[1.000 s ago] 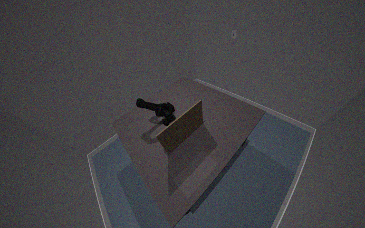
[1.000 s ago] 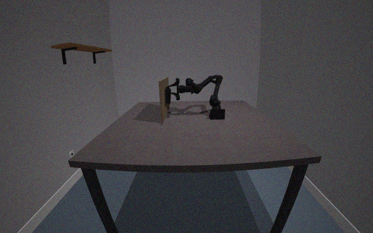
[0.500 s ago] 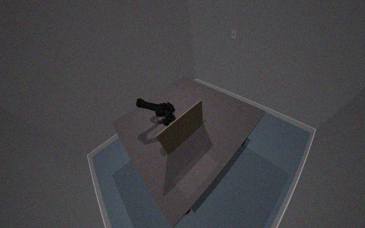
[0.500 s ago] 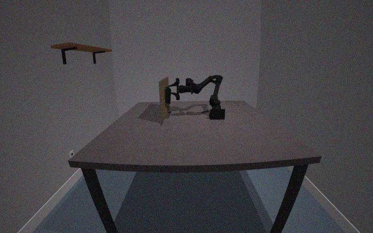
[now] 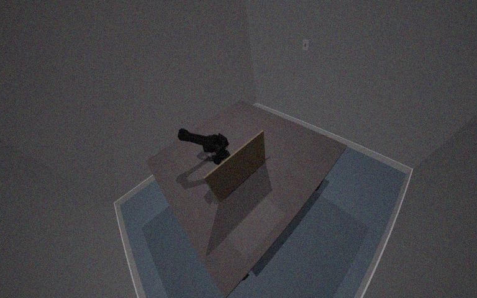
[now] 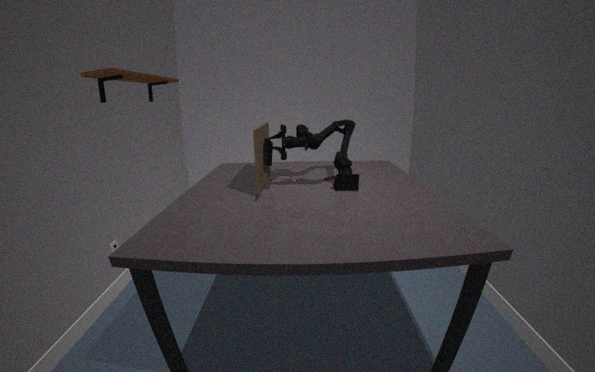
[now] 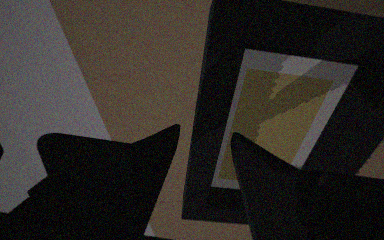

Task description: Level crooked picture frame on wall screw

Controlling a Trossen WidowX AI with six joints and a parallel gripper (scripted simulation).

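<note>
Now: the picture frame 5 cm below my gripper tip, 2 cm to the left of it and 1 cm ahead of it. Also, from my gripper tip: tan wall board 6 cm below, 2 cm to the left, 2 cm ahead.
</note>
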